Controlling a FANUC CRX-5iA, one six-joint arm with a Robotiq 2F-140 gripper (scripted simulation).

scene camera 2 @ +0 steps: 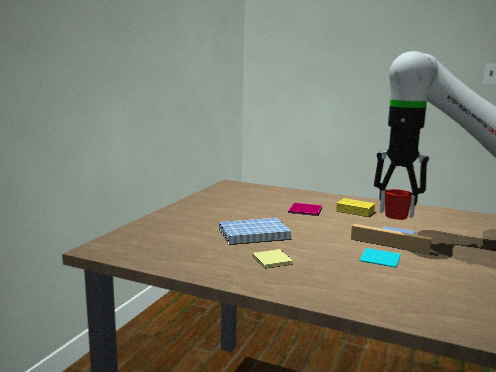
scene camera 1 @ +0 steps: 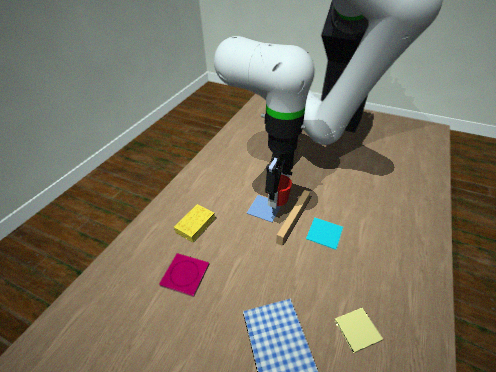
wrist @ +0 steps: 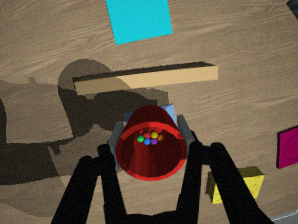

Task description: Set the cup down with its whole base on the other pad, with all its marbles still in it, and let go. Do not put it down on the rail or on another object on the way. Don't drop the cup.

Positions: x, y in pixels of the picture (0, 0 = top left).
gripper: scene camera 2 396, 214; scene camera 1; wrist
same spot on gripper: [wrist: 235, 194] = [scene camera 1: 276, 176]
